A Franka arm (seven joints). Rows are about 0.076 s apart.
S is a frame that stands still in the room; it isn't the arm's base.
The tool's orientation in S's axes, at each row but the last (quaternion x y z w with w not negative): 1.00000, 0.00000, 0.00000, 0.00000; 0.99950, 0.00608, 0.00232, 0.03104; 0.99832, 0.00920, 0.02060, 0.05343; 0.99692, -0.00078, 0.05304, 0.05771; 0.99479, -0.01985, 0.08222, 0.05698; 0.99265, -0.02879, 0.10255, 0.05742
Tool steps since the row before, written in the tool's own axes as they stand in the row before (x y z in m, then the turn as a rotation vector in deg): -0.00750, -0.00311, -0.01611, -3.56, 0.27, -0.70; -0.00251, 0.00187, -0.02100, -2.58, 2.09, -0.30; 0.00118, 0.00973, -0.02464, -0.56, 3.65, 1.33; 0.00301, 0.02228, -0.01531, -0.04, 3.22, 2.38; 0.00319, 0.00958, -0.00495, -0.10, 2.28, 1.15; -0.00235, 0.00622, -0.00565, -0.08, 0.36, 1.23
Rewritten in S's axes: -0.00750, 0.00311, 0.01611, -3.56, -0.27, 0.70; -0.00259, -0.00059, 0.02106, -2.56, -2.10, 0.42; 0.00030, -0.00703, 0.02557, -0.44, -3.78, -0.95; 0.00120, -0.02035, 0.01800, 0.19, -3.47, -1.98; 0.00188, -0.00903, 0.00643, -0.02, -2.39, -0.89; -0.00386, -0.00538, 0.00568, 0.14, -0.50, -1.17
